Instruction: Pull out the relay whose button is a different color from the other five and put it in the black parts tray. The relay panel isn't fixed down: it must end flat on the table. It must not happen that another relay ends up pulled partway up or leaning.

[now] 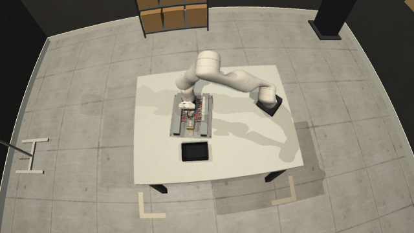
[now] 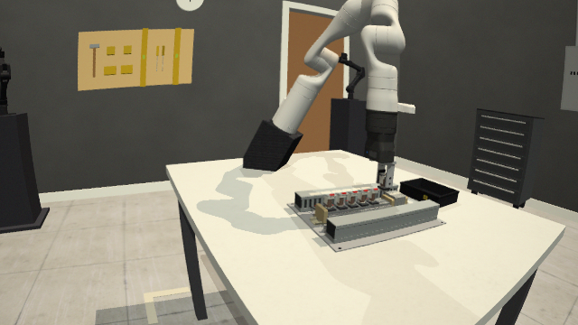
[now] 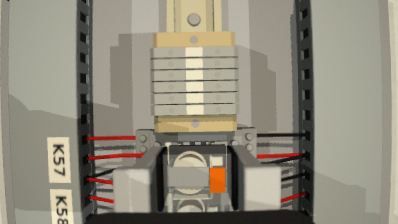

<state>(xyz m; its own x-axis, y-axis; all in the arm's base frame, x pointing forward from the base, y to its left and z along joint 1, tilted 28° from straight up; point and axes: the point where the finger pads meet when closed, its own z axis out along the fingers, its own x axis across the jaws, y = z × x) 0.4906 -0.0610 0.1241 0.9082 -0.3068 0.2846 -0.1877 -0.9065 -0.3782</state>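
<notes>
The black parts tray lies 1 cm ahead of my hand, 22 cm to the left of it and 7 cm below it. Round my hand: relay panel 1 cm behind, 4 cm to the right, 7 cm below; then clear relay 1 cm below.
</notes>
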